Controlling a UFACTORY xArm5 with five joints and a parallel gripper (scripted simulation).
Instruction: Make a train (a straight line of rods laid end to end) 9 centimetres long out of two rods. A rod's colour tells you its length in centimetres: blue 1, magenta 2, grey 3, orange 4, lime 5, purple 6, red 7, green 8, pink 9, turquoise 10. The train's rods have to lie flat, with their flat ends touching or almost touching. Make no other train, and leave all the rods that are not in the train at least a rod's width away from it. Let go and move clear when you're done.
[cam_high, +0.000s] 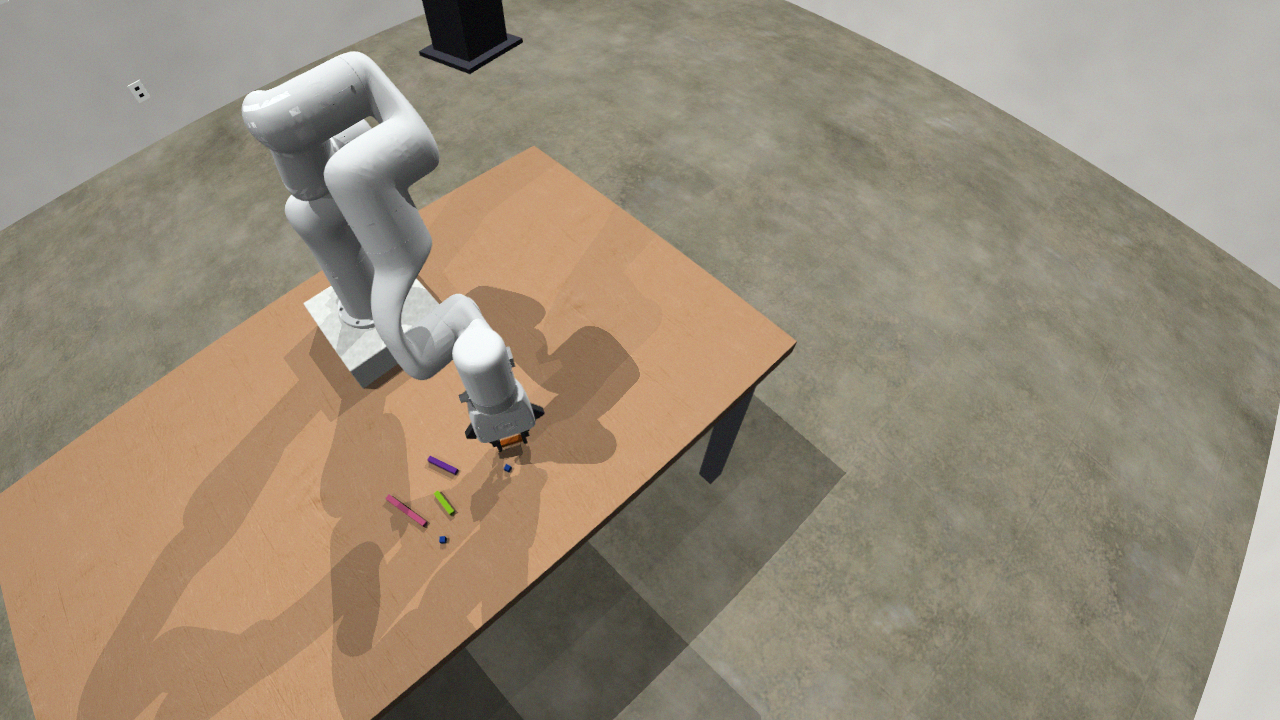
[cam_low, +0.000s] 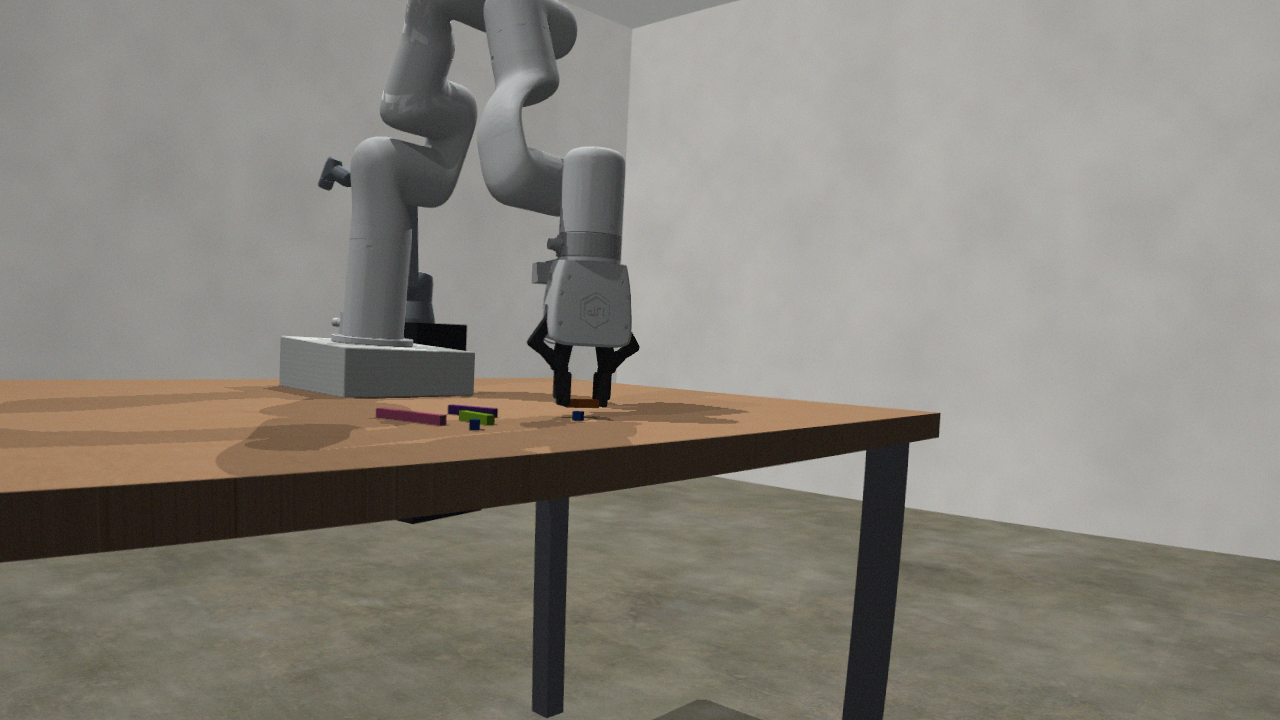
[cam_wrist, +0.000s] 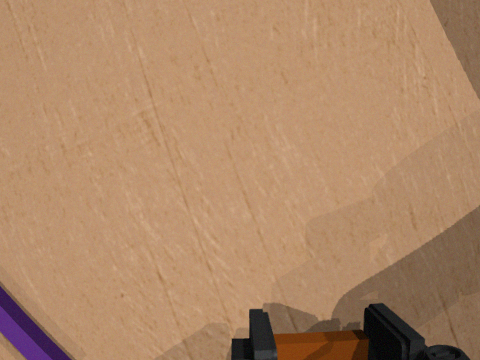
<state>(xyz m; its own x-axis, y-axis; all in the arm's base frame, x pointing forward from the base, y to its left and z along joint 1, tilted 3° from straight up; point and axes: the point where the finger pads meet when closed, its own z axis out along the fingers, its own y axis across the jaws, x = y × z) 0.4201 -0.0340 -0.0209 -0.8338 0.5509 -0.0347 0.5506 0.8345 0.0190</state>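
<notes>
Now: hand 20 mm past the lime rod, 160 mm to the left of it and 30 mm above it. From my hand the other things lie so: pink rod (70 mm behind, 210 mm to the right, 30 mm below); then purple rod (70 mm behind, 110 mm to the right, 30 mm below); then orange rod (20 mm below).
</notes>
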